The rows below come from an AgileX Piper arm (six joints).
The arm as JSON. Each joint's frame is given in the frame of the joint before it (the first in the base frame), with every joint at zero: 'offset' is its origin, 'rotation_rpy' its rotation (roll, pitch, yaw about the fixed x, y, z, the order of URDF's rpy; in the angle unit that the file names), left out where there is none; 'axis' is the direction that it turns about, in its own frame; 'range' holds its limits. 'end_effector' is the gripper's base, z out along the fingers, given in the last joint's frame.
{
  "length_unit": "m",
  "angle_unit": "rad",
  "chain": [
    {
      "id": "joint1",
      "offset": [
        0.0,
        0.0,
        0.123
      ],
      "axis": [
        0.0,
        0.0,
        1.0
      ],
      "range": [
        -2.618,
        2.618
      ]
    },
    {
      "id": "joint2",
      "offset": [
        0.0,
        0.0,
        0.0
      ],
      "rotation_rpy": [
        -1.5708,
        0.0,
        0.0
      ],
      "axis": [
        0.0,
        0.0,
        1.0
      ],
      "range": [
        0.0,
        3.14
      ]
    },
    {
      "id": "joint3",
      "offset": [
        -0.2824,
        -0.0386,
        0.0
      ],
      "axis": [
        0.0,
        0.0,
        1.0
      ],
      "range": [
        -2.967,
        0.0
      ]
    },
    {
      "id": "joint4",
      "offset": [
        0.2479,
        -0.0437,
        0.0
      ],
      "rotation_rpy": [
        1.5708,
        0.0,
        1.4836
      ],
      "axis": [
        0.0,
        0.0,
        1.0
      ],
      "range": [
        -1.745,
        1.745
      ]
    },
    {
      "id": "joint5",
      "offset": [
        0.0,
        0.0,
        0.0
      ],
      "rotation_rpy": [
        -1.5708,
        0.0,
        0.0
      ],
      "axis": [
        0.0,
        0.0,
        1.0
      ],
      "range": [
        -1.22,
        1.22
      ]
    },
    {
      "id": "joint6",
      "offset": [
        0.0,
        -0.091,
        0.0
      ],
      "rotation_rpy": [
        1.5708,
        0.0,
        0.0
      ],
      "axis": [
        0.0,
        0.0,
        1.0
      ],
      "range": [
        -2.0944,
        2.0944
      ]
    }
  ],
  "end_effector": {
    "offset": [
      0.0,
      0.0,
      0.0
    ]
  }
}
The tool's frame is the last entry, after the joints.
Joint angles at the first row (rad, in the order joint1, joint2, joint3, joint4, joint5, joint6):
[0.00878, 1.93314, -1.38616, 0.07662, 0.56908, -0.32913]
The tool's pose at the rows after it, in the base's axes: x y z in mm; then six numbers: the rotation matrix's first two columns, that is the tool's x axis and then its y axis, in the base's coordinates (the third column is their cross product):
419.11 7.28 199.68 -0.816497 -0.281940 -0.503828 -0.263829 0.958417 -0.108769
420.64 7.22 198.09 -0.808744 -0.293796 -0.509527 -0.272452 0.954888 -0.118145
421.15 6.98 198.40 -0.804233 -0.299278 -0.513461 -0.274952 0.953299 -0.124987
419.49 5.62 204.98 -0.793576 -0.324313 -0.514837 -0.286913 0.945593 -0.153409
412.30 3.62 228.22 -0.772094 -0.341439 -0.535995 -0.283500 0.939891 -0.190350
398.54 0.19 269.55 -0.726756 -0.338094 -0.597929 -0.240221 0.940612 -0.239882
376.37 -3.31 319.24 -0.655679 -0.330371 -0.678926 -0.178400 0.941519 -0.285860
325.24 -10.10 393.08 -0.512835 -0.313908 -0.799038 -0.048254 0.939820 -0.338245
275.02 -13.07 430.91 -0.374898 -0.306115 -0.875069 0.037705 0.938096 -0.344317
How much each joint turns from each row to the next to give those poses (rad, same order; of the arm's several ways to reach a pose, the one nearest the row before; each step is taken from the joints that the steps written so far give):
[-0.00001, 0.01107, -0.00002, -0.00209, -0.00808, -0.01259]
[0.00002, 0.00540, 0.00000, -0.00002, -0.01440, -0.01294]
[0.00000, -0.00002, 0.00001, -0.00436, -0.00667, -0.00226]
[-0.00001, -0.01634, -0.00002, -0.02909, 0.00460, -0.00120]
[0.00000, -0.05911, 0.00122, -0.04106, 0.01926, 0.01689]
[-0.00001, -0.10345, 0.00076, -0.06705, 0.00949, 0.05924]
[0.00003, -0.12801, 0.00000, -0.06653, 0.00466, 0.06258]
[0.00000, -0.21699, 0.01233, -0.13115, -0.00229, 0.12511]
[0.00000, -0.18126, 0.06538, -0.08009, -0.04795, 0.08285]

